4 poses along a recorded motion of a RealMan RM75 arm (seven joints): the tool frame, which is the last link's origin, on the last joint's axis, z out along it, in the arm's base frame.
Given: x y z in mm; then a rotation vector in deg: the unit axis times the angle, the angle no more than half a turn.
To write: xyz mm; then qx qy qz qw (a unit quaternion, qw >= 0). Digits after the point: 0 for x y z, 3 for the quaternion.
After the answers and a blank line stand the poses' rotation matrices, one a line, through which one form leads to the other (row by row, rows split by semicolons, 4 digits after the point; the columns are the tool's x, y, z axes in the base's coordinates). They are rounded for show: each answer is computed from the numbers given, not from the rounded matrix.
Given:
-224 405 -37 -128.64 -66.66 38.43
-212 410 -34 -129.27 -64.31 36.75
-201 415 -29 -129.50 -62.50 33.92
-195 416 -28 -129.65 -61.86 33.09
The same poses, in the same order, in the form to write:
-224 405 -37 -0.829 -0.429 0.248 0.260
-212 410 -34 -0.836 -0.416 0.238 0.267
-201 415 -29 -0.842 -0.406 0.221 0.278
-195 416 -28 -0.844 -0.403 0.215 0.281

0.5085 0.5832 -0.6334; 0.8404 -0.4963 0.2178; -0.1873 -0.6431 -0.7425
0.5410 0.5684 -0.6199; 0.8226 -0.5110 0.2493; -0.1750 -0.6448 -0.7441
0.5724 0.5618 -0.5972; 0.8069 -0.5153 0.2886; -0.1456 -0.6471 -0.7483
0.5827 0.5591 -0.5898; 0.8009 -0.5181 0.3001; -0.1378 -0.6472 -0.7497

